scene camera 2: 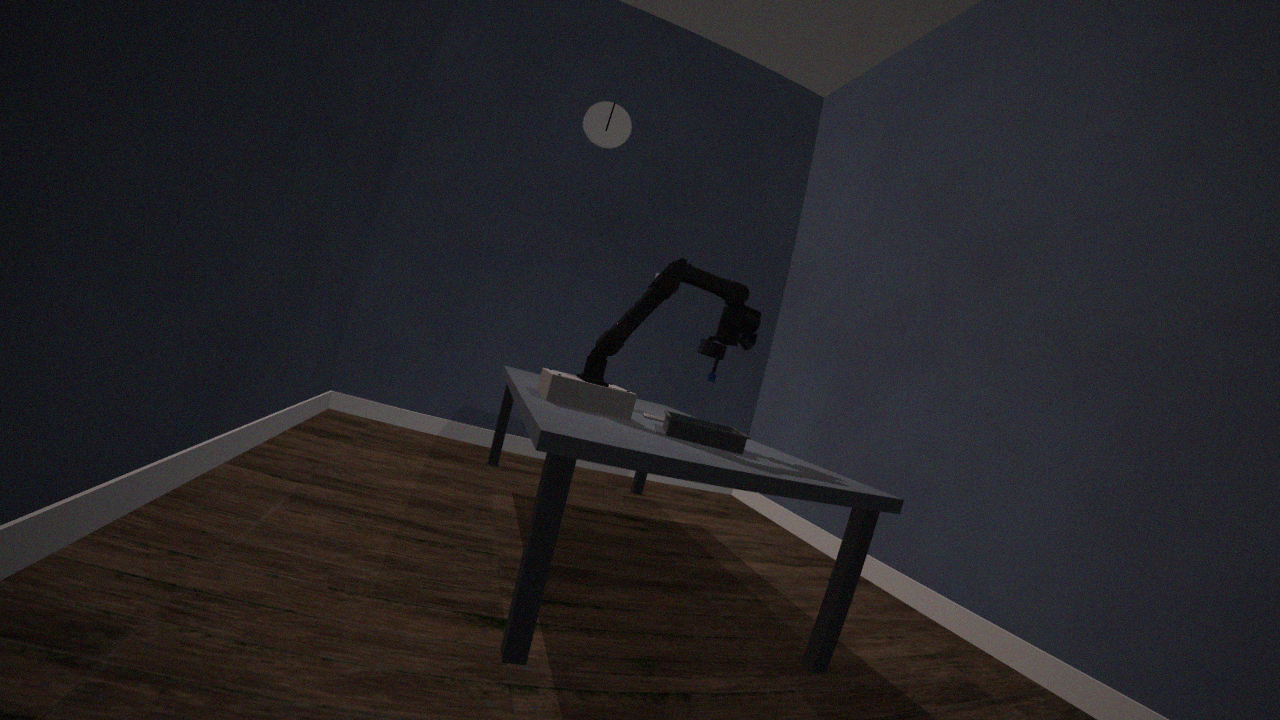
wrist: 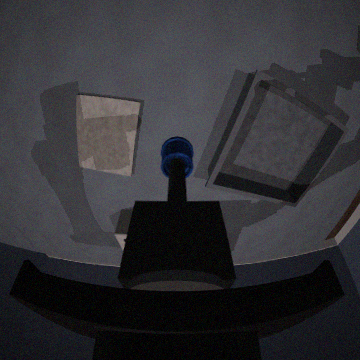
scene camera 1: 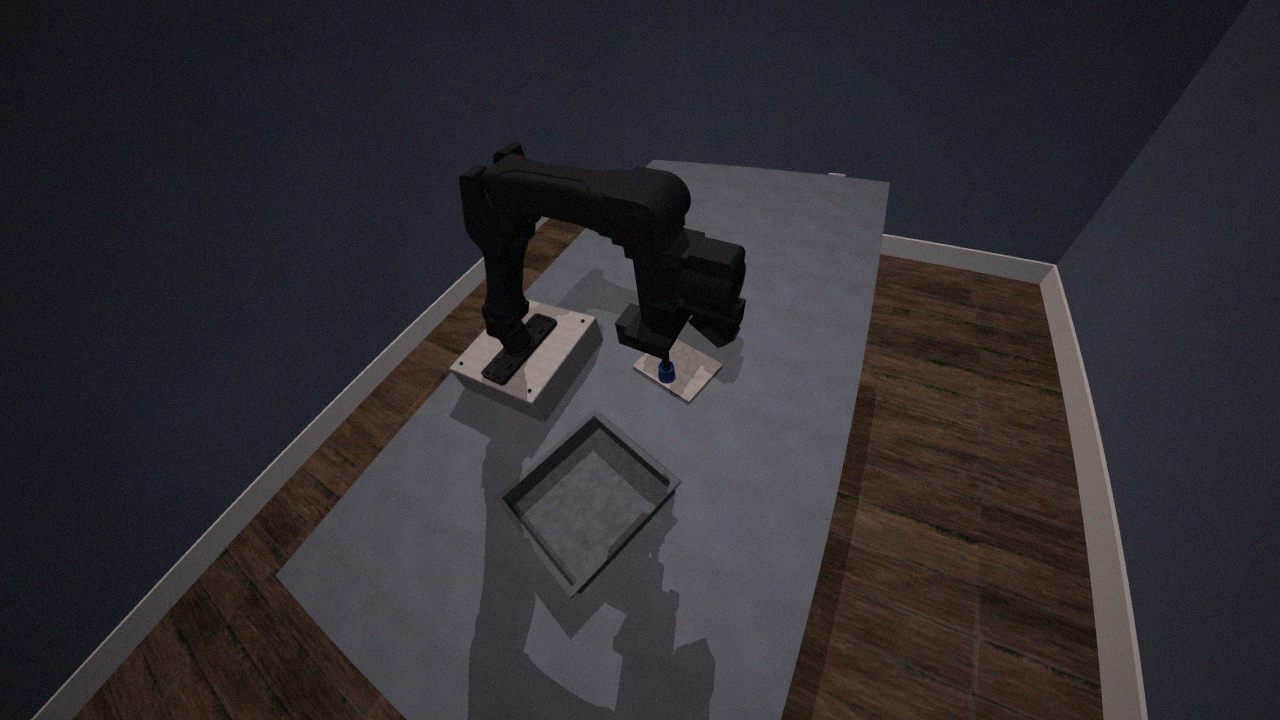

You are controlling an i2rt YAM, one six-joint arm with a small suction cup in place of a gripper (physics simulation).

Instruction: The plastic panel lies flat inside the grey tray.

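The plastic panel is a flat beige rectangle lying on the table. In the wrist view it is left of the cup, partly in the arm's shadow. The grey tray is open-topped and has low walls; it lies to the right in the wrist view and toward the viewer in scene camera 1. It also shows in scene camera 2 as a dark box. My gripper, a blue suction cup, is open, with nothing on it. It hangs above the table, apart from the panel and the tray.
The arm's base stands on a beige block to the left of the panel in scene camera 1. The table has its long edge to the right of the tray in scene camera 1. The arm's shadow falls around the tray.
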